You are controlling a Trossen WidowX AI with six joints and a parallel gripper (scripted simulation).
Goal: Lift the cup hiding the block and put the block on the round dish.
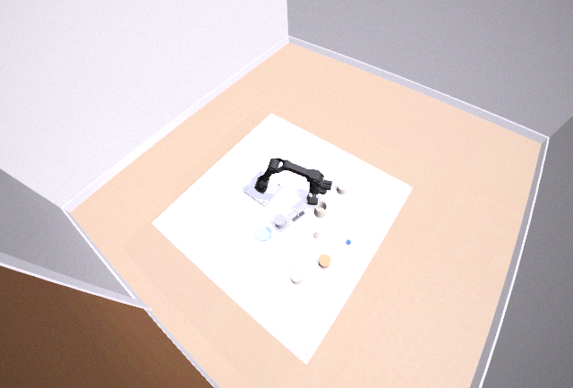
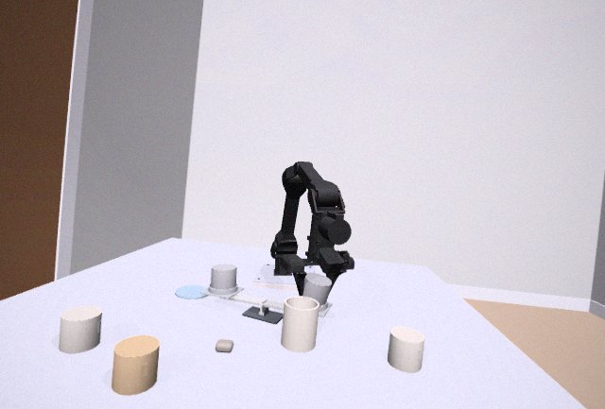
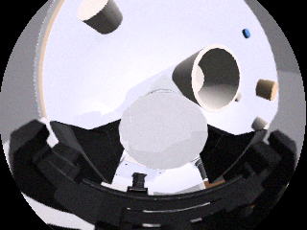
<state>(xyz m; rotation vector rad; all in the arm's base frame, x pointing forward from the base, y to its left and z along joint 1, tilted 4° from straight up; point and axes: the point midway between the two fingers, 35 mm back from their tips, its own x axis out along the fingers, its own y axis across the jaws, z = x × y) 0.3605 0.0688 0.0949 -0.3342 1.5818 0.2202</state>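
The pale block is 1 cm below my gripper tip. Round my gripper tip: light blue round dish (34 cm to the right, 19 cm behind, 8 cm below); then small lump (20 cm to the right, 12 cm ahead, 8 cm below); then small blue ball (32 cm ahead, 15 cm to the right, 8 cm below).
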